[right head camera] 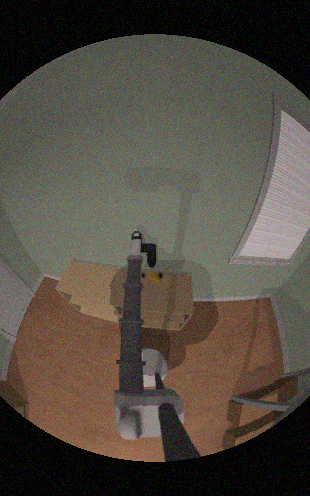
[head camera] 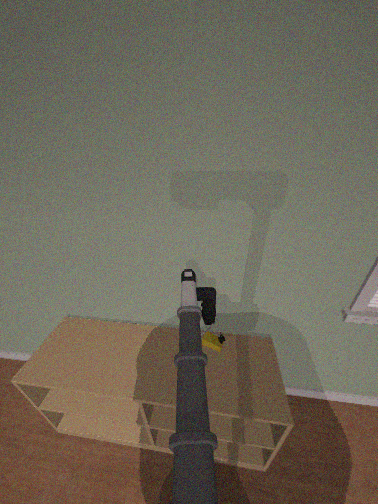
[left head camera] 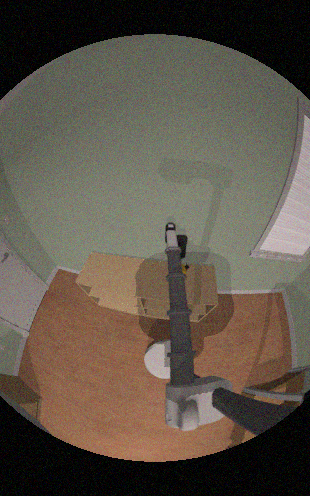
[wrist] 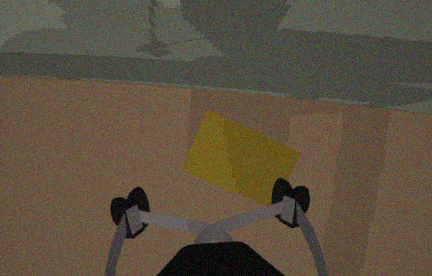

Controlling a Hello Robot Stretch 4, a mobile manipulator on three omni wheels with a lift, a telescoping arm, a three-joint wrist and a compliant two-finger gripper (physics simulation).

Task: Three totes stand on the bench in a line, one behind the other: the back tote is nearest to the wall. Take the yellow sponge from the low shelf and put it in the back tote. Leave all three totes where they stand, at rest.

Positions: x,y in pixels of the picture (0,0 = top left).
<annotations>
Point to a low wooden shelf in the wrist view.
78,143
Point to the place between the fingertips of my gripper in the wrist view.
210,199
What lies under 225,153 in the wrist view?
A yellow sponge.
</annotations>
